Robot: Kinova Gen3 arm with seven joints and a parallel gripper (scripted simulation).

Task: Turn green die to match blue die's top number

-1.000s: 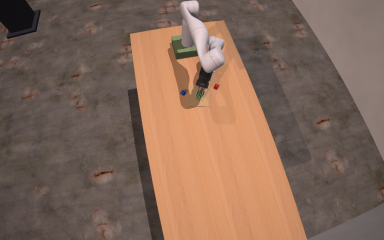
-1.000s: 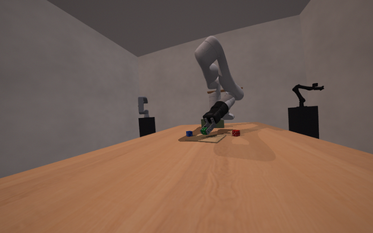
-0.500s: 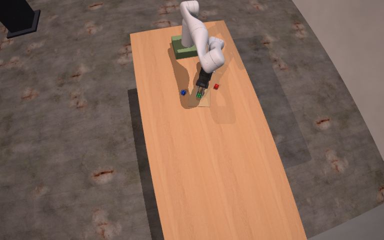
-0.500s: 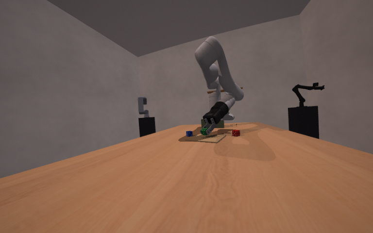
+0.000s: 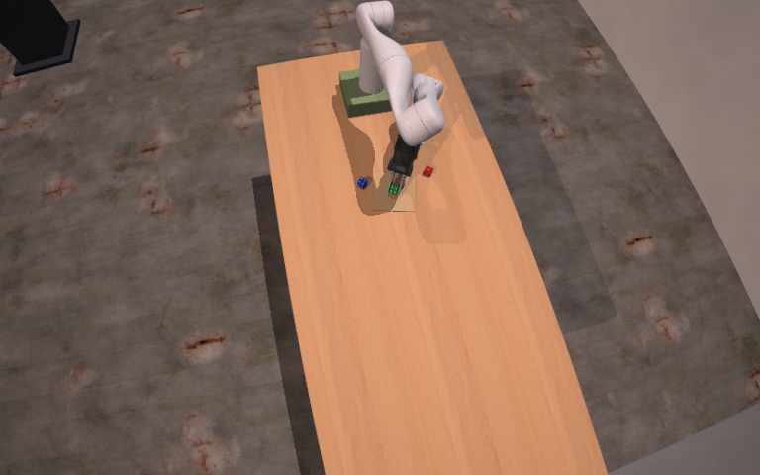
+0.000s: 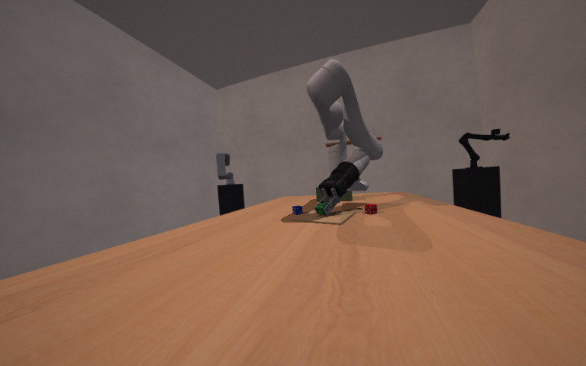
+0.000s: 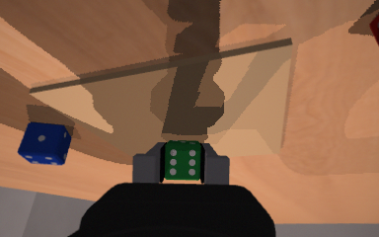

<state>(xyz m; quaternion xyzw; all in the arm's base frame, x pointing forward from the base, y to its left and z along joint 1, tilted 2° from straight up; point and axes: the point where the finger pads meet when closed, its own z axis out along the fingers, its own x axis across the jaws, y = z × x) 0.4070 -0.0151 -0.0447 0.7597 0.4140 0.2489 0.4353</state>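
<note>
The green die lies right at my hand. The rest, counted from my hand: red die (13 cm to the left, 5 cm behind, 1 cm below); then blue die (9 cm to the right, 5 cm behind, 1 cm below); then tan mat (2 cm below).
</note>
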